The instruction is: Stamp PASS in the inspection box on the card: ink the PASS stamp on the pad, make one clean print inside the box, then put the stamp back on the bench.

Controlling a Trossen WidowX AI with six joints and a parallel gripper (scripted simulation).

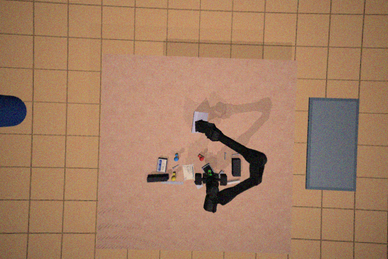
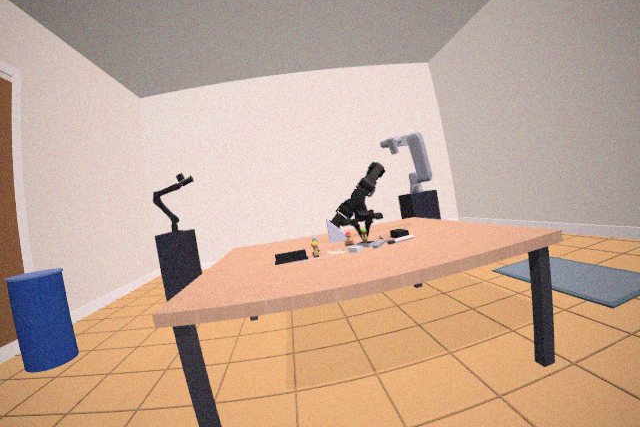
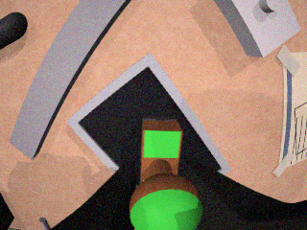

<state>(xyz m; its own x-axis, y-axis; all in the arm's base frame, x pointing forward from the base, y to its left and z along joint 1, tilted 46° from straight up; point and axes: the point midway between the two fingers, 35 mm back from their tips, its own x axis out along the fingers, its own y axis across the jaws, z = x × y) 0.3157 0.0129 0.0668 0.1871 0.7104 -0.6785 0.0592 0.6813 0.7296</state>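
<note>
Now: gripper tip 3 cm above the ink pad. From my gripper tip the other things lie so: grey box 8 cm ahead, 7 cm to the right, 2 cm below; then red stamp 10 cm behind, 5 cm to the right, 2 cm below; then grey bar 5 cm to the left, 5 cm ahead, 3 cm below.
</note>
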